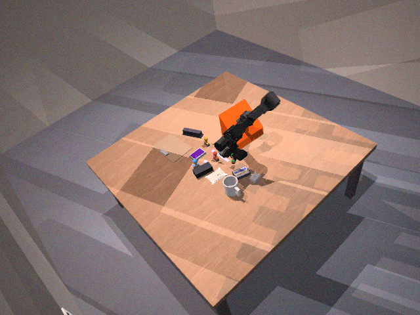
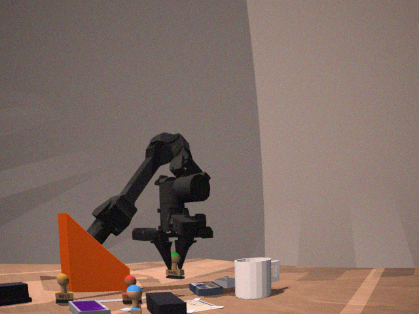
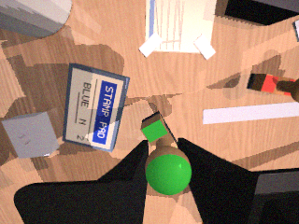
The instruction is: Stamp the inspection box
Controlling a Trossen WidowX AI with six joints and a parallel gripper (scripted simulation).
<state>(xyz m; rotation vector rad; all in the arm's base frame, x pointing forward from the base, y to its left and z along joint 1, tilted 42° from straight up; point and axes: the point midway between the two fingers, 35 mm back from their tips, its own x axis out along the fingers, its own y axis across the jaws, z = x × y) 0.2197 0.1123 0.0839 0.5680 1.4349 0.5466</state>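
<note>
The ink pad is 24 cm to the right of my gripper tip, 9 cm ahead of it and 6 cm below it. Round my gripper tip: red-knob stamp (13 cm to the right, 4 cm below, 3 cm ahead); then blue tin (7 cm to the left, 5 cm below, 2 cm ahead); then green stamp (right at my gripper tip).
</note>
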